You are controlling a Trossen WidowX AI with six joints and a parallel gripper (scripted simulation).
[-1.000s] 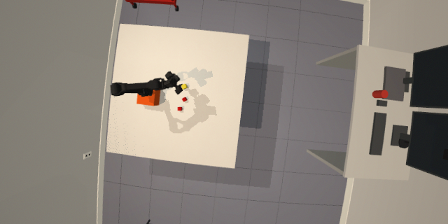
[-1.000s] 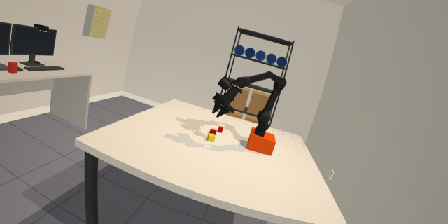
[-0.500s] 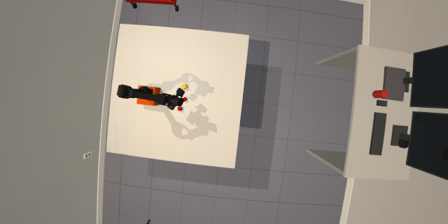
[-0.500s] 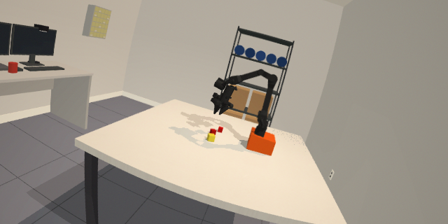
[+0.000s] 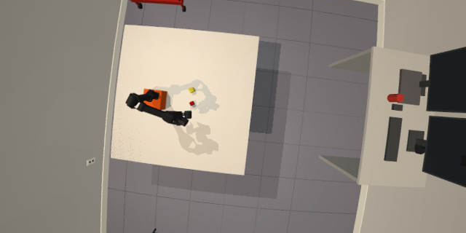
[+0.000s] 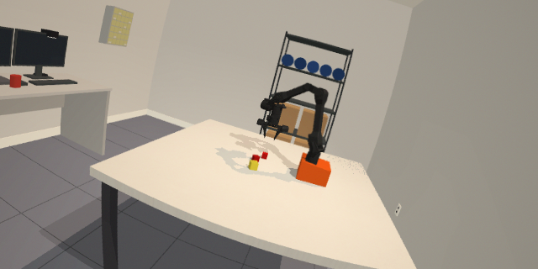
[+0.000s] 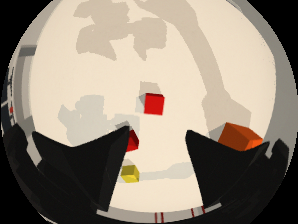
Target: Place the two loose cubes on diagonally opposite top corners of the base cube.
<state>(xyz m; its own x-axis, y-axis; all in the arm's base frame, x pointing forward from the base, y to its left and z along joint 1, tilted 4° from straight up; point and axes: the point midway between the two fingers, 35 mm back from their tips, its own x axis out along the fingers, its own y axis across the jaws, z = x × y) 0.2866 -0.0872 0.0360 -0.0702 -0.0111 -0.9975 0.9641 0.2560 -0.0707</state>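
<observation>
Right now my gripper tip is 1 cm past the yellow base cube, 21 cm to the right of it and 10 cm above it. The rest, counted from my gripper tip: red cube 2 cm ahead, 10 cm to the left, 11 cm below.
</observation>
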